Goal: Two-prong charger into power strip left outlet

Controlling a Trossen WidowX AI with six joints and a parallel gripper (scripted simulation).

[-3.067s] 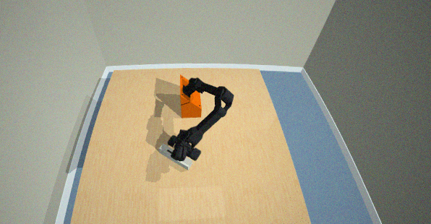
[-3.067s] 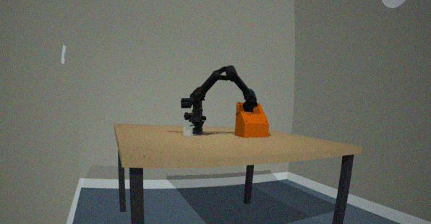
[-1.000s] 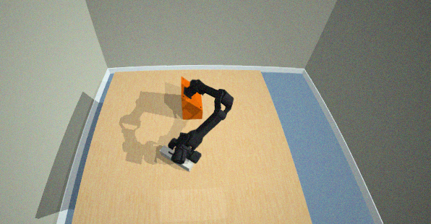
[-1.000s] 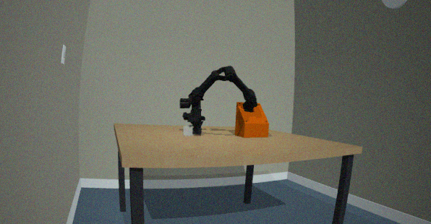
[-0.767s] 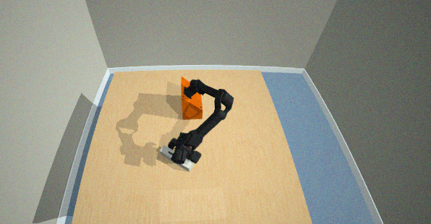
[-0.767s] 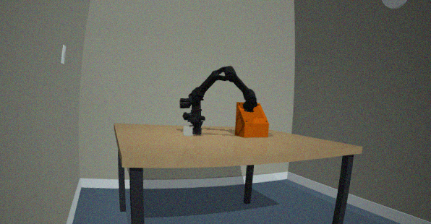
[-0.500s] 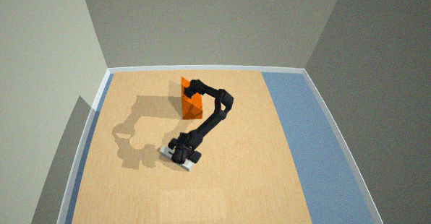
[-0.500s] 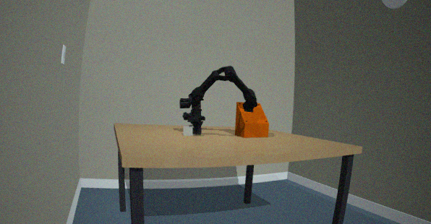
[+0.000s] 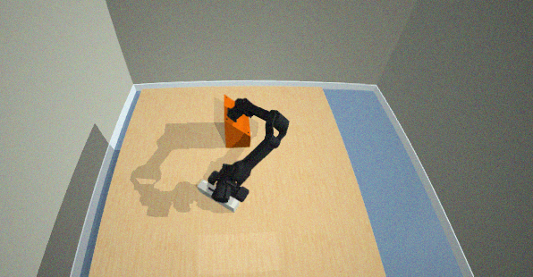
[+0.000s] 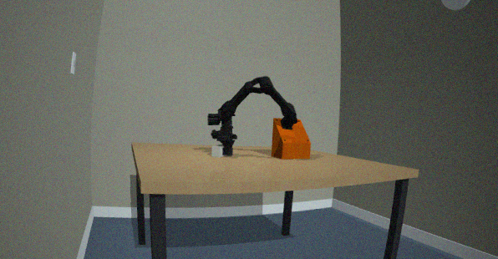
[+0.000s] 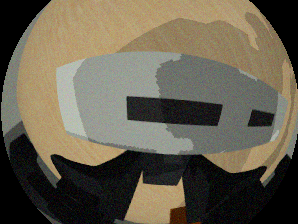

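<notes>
Right now the dark block is 10 mm ahead of my gripper tip, 10 mm to the right of it and 10 mm above it.
</notes>
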